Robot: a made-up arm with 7 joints. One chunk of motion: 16 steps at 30 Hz.
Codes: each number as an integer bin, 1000 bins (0 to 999) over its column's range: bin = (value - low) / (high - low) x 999, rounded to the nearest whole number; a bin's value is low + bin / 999 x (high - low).
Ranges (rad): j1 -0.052..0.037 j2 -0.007..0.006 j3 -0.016..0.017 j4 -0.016..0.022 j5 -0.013..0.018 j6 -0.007..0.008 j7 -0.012..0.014
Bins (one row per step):
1: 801 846 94 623 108 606 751
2: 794 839 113 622 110 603 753
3: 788 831 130 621 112 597 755
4: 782 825 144 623 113 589 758
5: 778 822 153 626 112 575 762
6: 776 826 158 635 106 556 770
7: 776 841 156 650 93 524 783
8: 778 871 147 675 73 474 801
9: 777 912 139 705 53 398 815
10: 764 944 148 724 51 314 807
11: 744 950 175 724 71 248 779
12: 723 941 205 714 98 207 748
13: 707 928 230 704 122 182 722
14: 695 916 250 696 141 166 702
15: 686 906 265 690 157 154 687
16: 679 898 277 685 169 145 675
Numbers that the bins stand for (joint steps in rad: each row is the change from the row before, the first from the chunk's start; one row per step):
1: 0.01936 0.00401 -0.01289 0.00770 -0.00965 0.00210 0.00755
2: 0.01874 0.00392 -0.01227 0.00766 -0.00959 0.00205 0.00760
3: 0.01820 0.00381 -0.01171 0.00762 -0.00952 0.00196 0.00765
4: 0.01767 0.00374 -0.01124 0.00770 -0.00949 0.00184 0.00773
5: 0.01731 0.00370 -0.01095 0.00781 -0.00952 0.00163 0.00783
6: 0.01713 0.00375 -0.01078 0.00815 -0.00971 0.00135 0.00804
7: 0.01713 0.00394 -0.01085 0.00872 -0.01011 0.00087 0.00838
8: 0.01731 0.00433 -0.01114 0.00968 -0.01073 0.00012 0.00885
9: 0.01722 0.00487 -0.01141 0.01082 -0.01136 -0.00102 0.00921
10: 0.01606 0.00528 -0.01111 0.01154 -0.01142 -0.00229 0.00900
11: 0.01428 0.00536 -0.01022 0.01154 -0.01080 -0.00328 0.00827
12: 0.01241 0.00525 -0.00923 0.01116 -0.00996 -0.00389 0.00747
13: 0.01099 0.00508 -0.00840 0.01078 -0.00921 -0.00427 0.00679
14: 0.00992 0.00492 -0.00774 0.01047 -0.00862 -0.00451 0.00627
15: 0.00912 0.00479 -0.00725 0.01025 -0.00813 -0.00469 0.00588
16: 0.00849 0.00469 -0.00685 0.01006 -0.00776 -0.00482 0.00557

